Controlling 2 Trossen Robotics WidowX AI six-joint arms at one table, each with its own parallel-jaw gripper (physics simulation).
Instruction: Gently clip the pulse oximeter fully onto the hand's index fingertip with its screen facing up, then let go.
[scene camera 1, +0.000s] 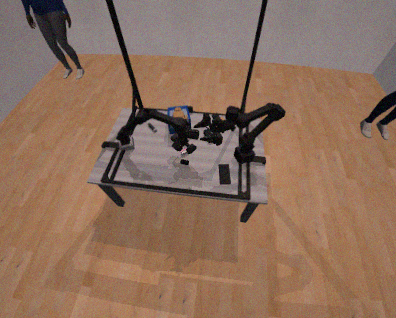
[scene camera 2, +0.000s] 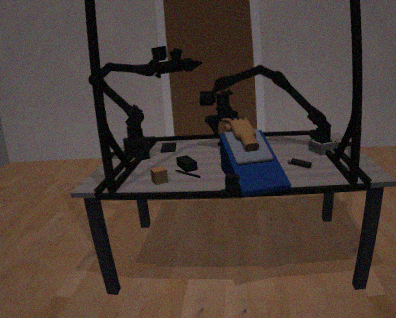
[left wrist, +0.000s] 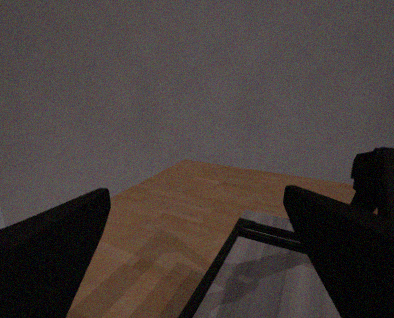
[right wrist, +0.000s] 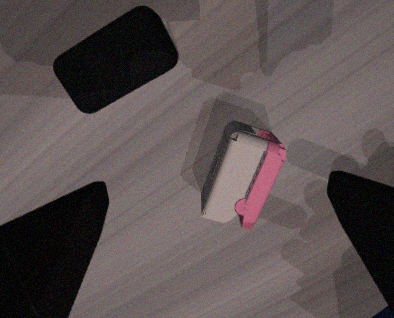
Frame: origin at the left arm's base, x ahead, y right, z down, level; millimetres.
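Where they show: left gripper, between the fingertips: (scene camera 1: 196, 133) (scene camera 2: 198, 62) (left wrist: 198, 196); right gripper, between the fingertips: (scene camera 1: 184, 150) (right wrist: 217, 187); left arm's base, origin of its link: (scene camera 1: 245, 150) (scene camera 2: 135, 138); right arm's base, origin of its link: (scene camera 1: 125, 141) (scene camera 2: 323, 140).
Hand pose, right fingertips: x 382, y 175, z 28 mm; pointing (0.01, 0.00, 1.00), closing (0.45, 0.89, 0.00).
Things, the pixels of their centre, and the offset from my right fingertips. "spot": a spot on its surface instead.
- pulse oximeter, middle of its body: (right wrist: 240, 175) (scene camera 1: 184, 151) dz +51, dx -10, dy +24 mm
- blue wedge, a spot on its surface: (scene camera 2: 260, 176) spot: dz +23, dx -106, dy +456 mm
- black block, middle of its body: (right wrist: 119, 61) (scene camera 1: 184, 162) dz +50, dx +22, dy -62 mm
- flat dark slab, middle of its body: (scene camera 2: 168, 147) (scene camera 1: 224, 173) dz +63, dx -201, dy -243 mm
- black box, middle of its body: (scene camera 2: 186, 163) dz +49, dx -234, dy +97 mm
- wooden cube, middle of its body: (scene camera 2: 159, 175) dz +42, dx -381, dy +191 mm
- thin dark stick, middle of its body: (scene camera 2: 186, 173) dz +62, dx -265, dy +176 mm
- dark cylinder, middle of its body: (scene camera 2: 299, 162) dz +54, dx +152, dy +354 mm
The pulse oximeter (right wrist: 235, 175) (scene camera 1: 184, 151), pale with a pink half and a dark face, lies on the table; in the right wrist view its pale side faces the camera. My right gripper (right wrist: 217, 187) (scene camera 1: 183, 148) is open and points down above it, with the oximeter in view between the fingertips, not gripped. The tan hand (scene camera 2: 243, 131) (scene camera 1: 180, 114) rests on a grey pad on a blue wedge (scene camera 2: 260, 176); its index fingertip cannot be made out. My left gripper (left wrist: 198, 196) (scene camera 1: 201, 130) (scene camera 2: 200, 63) is open and empty, high above the table.
A black block (right wrist: 117, 60) (scene camera 1: 184, 162) lies near the oximeter. A flat dark slab (scene camera 1: 224, 174) (scene camera 2: 168, 147) lies near the left arm's base. A black box (scene camera 2: 187, 163), wooden cube (scene camera 2: 159, 175), thin dark stick (scene camera 2: 188, 174) and dark cylinder (scene camera 2: 301, 163) are around the wedge. Frame posts flank the table.
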